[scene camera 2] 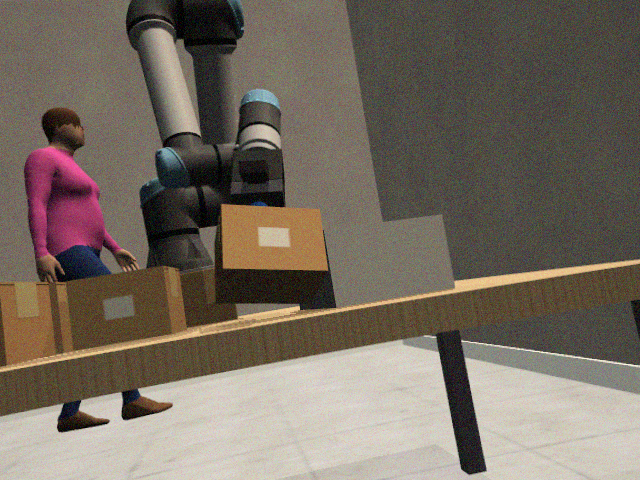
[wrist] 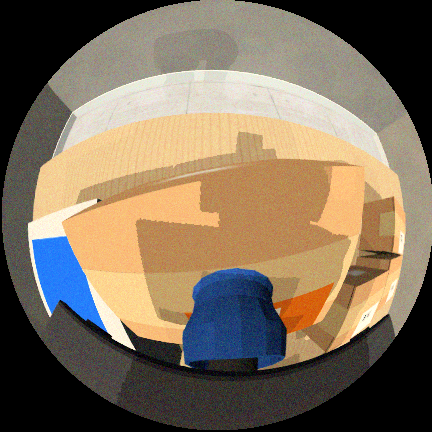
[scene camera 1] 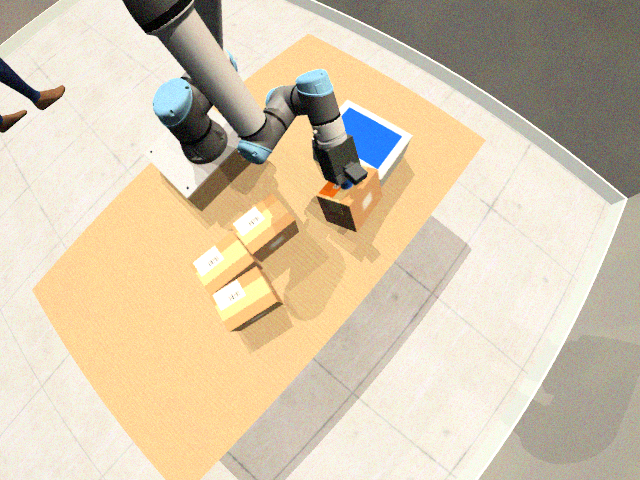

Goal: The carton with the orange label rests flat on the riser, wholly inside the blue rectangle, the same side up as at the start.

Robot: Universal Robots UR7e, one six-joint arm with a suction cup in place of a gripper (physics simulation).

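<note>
The carton with the orange label hangs in the air above the table, somewhat tilted, its orange label on the upper face. My suction gripper is shut on this upper face. The riser is a white-topped box close beside the carton. Its blue rectangle is partly hidden by the arm and gripper in scene camera 1 and by the carton in the wrist view.
Three brown cartons with white labels stand close together on the wooden table. The arm's base block stands behind them. A person in a pink top is behind the table.
</note>
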